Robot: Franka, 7 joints.
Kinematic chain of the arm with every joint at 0, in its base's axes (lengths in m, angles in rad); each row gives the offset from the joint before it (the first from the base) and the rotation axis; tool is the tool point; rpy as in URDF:
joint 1: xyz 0 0 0.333 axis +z
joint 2: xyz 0 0 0 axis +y
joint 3: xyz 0 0 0.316 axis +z
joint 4: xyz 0.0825 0 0 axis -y
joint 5: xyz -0.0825 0 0.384 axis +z
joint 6: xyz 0 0 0 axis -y
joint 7: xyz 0.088 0 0 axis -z
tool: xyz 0 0 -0.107 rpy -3.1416 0 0
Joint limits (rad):
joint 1: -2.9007..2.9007
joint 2: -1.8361..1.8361
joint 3: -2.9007..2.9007
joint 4: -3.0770..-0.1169
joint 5: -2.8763..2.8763
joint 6: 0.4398..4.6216
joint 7: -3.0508..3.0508
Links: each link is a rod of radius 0.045 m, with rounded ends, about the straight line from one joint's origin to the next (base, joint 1, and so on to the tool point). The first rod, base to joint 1, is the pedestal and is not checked.
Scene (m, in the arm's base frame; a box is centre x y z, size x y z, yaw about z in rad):
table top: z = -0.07
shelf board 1: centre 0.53 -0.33 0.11 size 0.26 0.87 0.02 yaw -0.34
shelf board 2: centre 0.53 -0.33 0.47 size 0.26 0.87 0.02 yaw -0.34
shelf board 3: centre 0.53 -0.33 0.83 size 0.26 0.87 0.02 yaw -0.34
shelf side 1: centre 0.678 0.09 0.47 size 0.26 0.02 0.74 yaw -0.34
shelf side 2: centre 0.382 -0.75 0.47 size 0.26 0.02 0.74 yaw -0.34
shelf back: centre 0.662 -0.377 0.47 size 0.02 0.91 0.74 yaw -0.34
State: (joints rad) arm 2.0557 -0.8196 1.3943 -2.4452 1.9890 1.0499 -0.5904
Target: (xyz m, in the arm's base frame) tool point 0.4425 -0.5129 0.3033
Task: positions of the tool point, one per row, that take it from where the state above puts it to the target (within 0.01 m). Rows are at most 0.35 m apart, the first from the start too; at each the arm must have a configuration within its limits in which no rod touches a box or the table.
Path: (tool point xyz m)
1: -0.1856 -0.5189 0.3501
2: 0.1159 -0.6085 0.3251
3: 0.4425 -0.5129 0.3033

